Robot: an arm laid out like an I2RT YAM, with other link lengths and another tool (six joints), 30 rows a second.
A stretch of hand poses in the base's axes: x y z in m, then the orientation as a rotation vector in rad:
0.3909 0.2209 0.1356 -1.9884 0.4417 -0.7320
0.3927 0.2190 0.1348 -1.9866 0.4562 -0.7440
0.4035 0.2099 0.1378 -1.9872 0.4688 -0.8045
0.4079 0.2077 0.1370 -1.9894 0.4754 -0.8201
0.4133 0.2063 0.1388 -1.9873 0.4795 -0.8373
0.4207 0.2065 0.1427 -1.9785 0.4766 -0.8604
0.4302 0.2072 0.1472 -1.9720 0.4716 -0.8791
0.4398 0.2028 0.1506 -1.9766 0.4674 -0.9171
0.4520 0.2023 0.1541 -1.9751 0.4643 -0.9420
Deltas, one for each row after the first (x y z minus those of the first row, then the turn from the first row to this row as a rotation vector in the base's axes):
0.0018 -0.0019 -0.0008 -0.0006 -0.0021 -0.0156
0.0126 -0.0110 0.0022 -0.0207 -0.0339 -0.0519
0.0170 -0.0132 0.0014 -0.0275 -0.0398 -0.0637
0.0224 -0.0146 0.0032 -0.0313 -0.0493 -0.0743
0.0298 -0.0144 0.0071 -0.0322 -0.0677 -0.0826
0.0393 -0.0137 0.0116 -0.0340 -0.0834 -0.0874
0.0489 -0.0181 0.0150 -0.0529 -0.1060 -0.1021
0.0611 -0.0186 0.0185 -0.0615 -0.1226 -0.1113

